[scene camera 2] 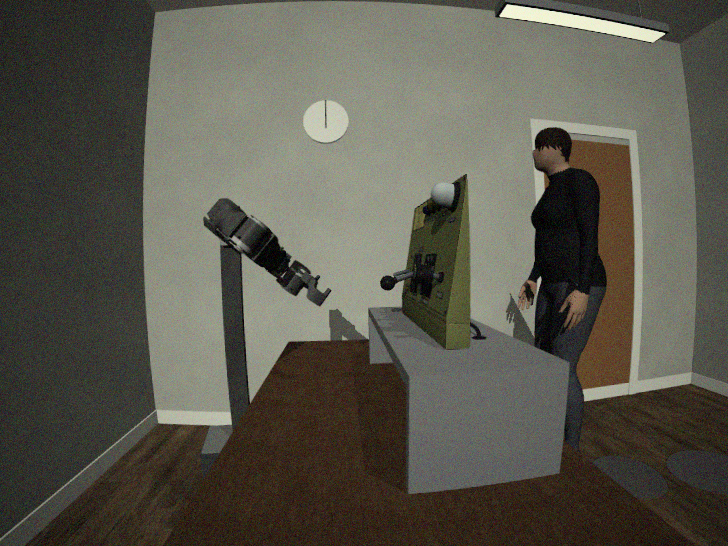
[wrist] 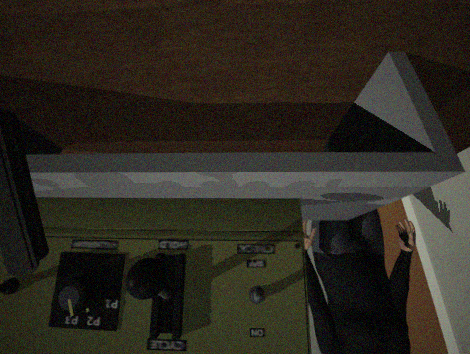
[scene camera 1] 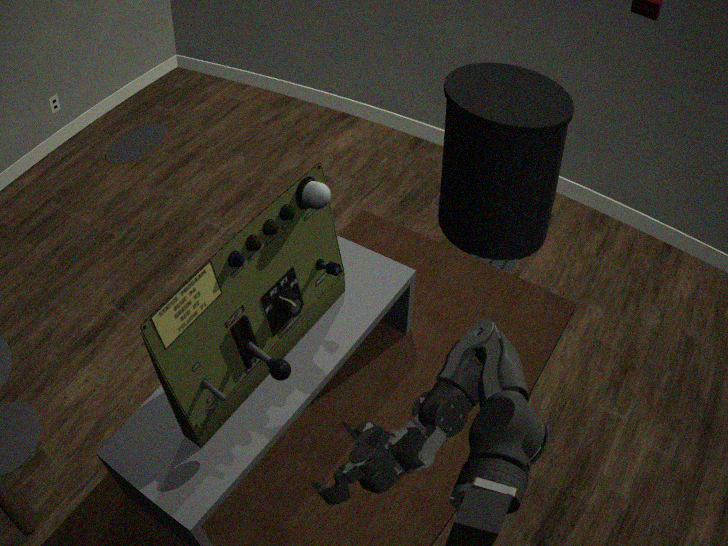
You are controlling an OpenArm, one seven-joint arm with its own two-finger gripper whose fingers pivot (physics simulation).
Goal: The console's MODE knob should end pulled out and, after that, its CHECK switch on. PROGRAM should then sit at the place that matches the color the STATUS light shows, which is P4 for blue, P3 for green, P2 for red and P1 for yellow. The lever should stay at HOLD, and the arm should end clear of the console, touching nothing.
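Observation:
The green console point(scene camera 1: 246, 305) point(scene camera 2: 455, 258) point(wrist: 225, 285) stands on a grey bench. Its black MODE knob point(scene camera 1: 333, 269) point(wrist: 9, 285) stands off the panel; how far out is unclear. The PROGRAM knob point(scene camera 1: 292, 303) point(wrist: 69, 298) has its yellow pointer toward P3. The lever point(scene camera 1: 279, 368) point(scene camera 2: 387, 282) point(wrist: 145, 279) sits toward HOLD. The CHECK switch point(scene camera 1: 213, 390) point(wrist: 257, 294) seems tilted toward OFF. A large white dome point(scene camera 1: 317, 193) point(scene camera 2: 443, 194) shows no colour; whether it is the STATUS light is unreadable. My gripper point(scene camera 1: 331, 455) point(scene camera 2: 323, 286) is open, empty and apart from the console.
The grey bench point(scene camera 1: 376, 267) point(scene camera 2: 488, 423) point(wrist: 240, 162) extends in front of the console. Small dark lamps line the panel's top beside a yellow label point(scene camera 1: 186, 305). A black drum point(scene camera 1: 502, 176) stands beyond the bench. A person point(scene camera 2: 567, 229) stands behind the console.

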